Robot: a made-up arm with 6 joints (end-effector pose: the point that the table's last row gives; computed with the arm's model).
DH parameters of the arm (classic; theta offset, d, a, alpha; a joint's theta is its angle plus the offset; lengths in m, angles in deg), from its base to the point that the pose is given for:
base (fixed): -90 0.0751 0 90
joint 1: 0 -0.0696 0.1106 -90
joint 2: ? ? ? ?
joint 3: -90 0.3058 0.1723 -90
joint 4: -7.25 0 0.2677 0
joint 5: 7.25 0.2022 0.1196 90
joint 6: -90 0.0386 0.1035 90
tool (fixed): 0 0.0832 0 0
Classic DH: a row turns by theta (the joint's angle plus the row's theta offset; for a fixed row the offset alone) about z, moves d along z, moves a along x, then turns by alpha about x.
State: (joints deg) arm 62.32 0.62 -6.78 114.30 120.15 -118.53
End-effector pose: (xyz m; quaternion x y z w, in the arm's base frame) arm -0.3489 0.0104 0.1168 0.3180 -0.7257 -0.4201 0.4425
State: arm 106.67 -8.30 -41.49 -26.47 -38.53 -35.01
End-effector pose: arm 0.1511 -0.3743 -0.1739 -0.2347 -0.3483 0.4383 0.7946
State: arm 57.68 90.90 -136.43 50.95 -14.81 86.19
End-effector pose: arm 0.0399 0.4953 0.0792 -0.0694 0.0205 0.4576 0.8862
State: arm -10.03 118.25 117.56 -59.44 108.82 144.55
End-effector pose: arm -0.0823 -0.7299 0.4715 0.8129 -0.0521 0.5598 0.1521
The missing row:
joint 2: -90 0.0894 0.0978 90
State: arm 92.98 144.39 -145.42 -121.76 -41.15 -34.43
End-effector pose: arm -0.2368 0.0208 0.5497 -0.7780 -0.5168 0.1822 0.3073
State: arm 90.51 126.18 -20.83 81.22 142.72 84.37
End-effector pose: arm 0.0371 -0.0071 0.4285 -0.4202 -0.8546 -0.0143 0.3048
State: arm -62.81 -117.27 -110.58 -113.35 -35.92 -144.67
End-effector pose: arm 0.6057 0.0864 -0.3188 -0.0870 0.7604 0.4748 0.4345
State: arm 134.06 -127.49 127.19 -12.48 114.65 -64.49
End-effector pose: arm 0.5839 0.4638 -0.2441 -0.7296 -0.0990 -0.1219 0.6656
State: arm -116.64 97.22 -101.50 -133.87 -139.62 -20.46
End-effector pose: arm -0.3888 0.1437 -0.1185 0.5531 -0.4014 -0.7063 0.1846
